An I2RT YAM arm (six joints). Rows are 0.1 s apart.
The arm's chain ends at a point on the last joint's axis. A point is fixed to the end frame.
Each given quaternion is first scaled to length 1.
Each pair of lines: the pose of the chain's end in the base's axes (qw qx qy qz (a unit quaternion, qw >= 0); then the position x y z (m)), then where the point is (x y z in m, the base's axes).
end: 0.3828 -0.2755 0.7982 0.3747 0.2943 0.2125 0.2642
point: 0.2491 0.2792 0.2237
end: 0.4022 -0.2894 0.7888 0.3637 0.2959 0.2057 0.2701
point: 0.2527 0.2718 0.2265
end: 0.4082 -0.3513 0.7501 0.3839 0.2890 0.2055 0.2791
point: 0.2408 0.2662 0.2329
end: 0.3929 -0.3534 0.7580 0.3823 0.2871 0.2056 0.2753
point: 0.2372 0.2649 0.2292
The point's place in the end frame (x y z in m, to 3 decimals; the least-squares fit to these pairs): 0.048 0.055 0.053
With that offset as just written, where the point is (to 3 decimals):
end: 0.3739 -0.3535 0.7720 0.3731 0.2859 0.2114 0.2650
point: 0.235 0.269 0.218
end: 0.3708 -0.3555 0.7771 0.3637 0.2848 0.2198 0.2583
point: 0.234 0.277 0.210
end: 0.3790 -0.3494 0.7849 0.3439 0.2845 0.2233 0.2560
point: 0.236 0.281 0.206
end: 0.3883 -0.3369 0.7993 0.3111 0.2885 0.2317 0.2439
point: 0.245 0.290 0.190
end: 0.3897 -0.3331 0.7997 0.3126 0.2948 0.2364 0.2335
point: 0.251 0.295 0.180
